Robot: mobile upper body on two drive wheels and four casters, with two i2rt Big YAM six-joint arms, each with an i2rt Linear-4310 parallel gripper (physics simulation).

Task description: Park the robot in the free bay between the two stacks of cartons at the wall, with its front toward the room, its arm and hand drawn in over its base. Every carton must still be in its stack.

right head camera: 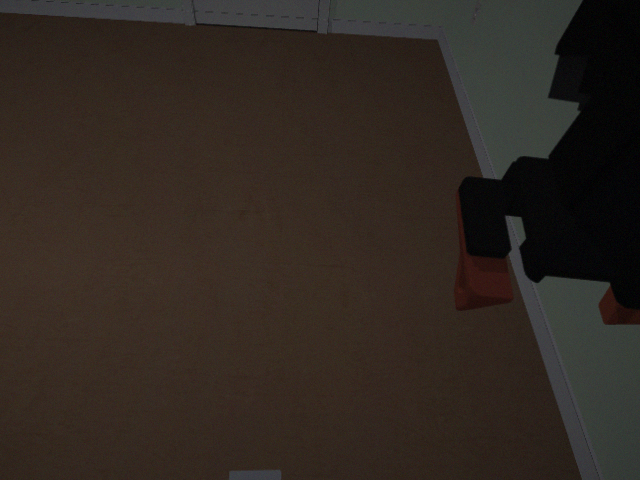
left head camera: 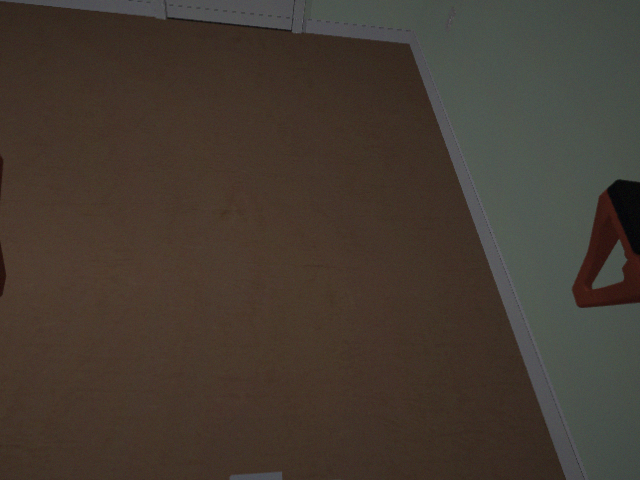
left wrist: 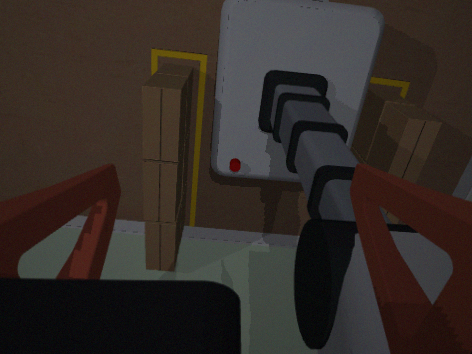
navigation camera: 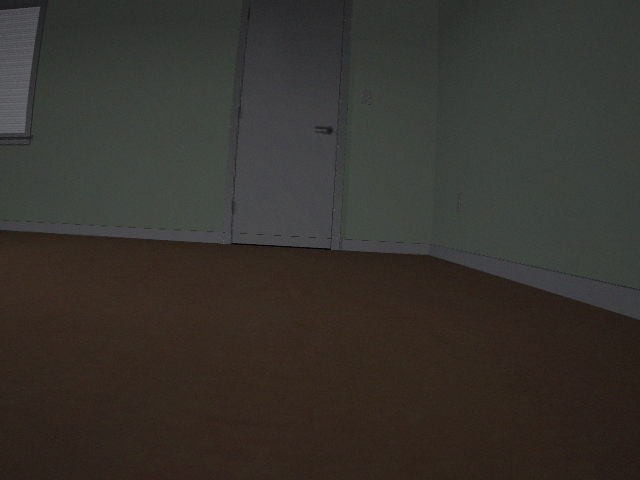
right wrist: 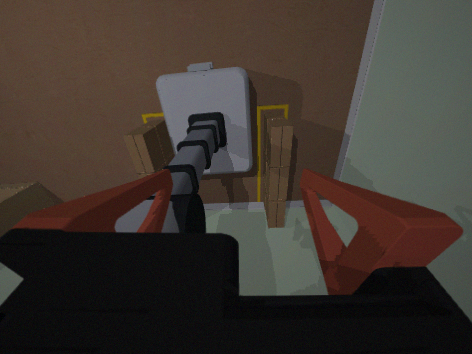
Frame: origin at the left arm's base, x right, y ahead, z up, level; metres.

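Seen in the pictures: left gripper, fingertip midpoint: (left wrist: 235,177); right gripper, fingertip midpoint: (right head camera: 530,307) (right wrist: 236,176).
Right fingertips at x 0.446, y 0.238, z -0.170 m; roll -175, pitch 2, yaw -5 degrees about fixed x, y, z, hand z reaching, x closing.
A point is followed by its place in that frame.
My pale base (left wrist: 300,45) @(x 0.220, y 0.189, z -1.150 m) (right wrist: 200,92) @(x 0.217, y 0.218, z -1.150 m) stands between two carton stacks. The picture-left stack (left wrist: 161,125) @(x -0.200, y -0.084, z -1.049 m) (right wrist: 145,147) @(x -0.148, y -0.040, z -1.050 m) and the picture-right stack (left wrist: 412,145) @(x 0.642, y -0.073, z -1.050 m) (right wrist: 279,150) @(x 0.644, y -0.121, z -1.050 m) are upright, with yellow floor lines (left wrist: 200,125) (right wrist: 259,160) around them. A narrow floor strip shows between base and lines at picture-left in the left wrist view and at picture-right in the right wrist view. The base's front end sticks out past the lines toward the room; floor shows between its rear edge and the wall. My left gripper (left wrist: 235,177) @(x -0.001, y 0.246, z -0.168 m) and right gripper (right wrist: 236,172) @(x 0.446, y 0.238, z -0.170 m) (right head camera: 553,305) @(x 0.446, y 0.238, z -0.170 m) are open and empty, held high.
The wall with its white baseboard (left wrist: 125,227) @(x -0.446, y -0.763, z -1.351 m) (right wrist: 220,205) @(x 0.173, y -0.777, z -1.375 m) runs behind the stacks. A side wall (right wrist: 425,100) @(x 1.215, y 0.136, z -0.874 m) (left head camera: 558,129) @(x 1.241, y 1.278, z -0.794 m) stands at picture-right. Another tan box (right wrist: 30,205) @(x -1.543, y -0.562, z -1.238 m) shows at the left edge of the right wrist view. A closed door (navigation camera: 289,129) @(x 0.107, y 2.962, z -0.505 m) lies across the room.
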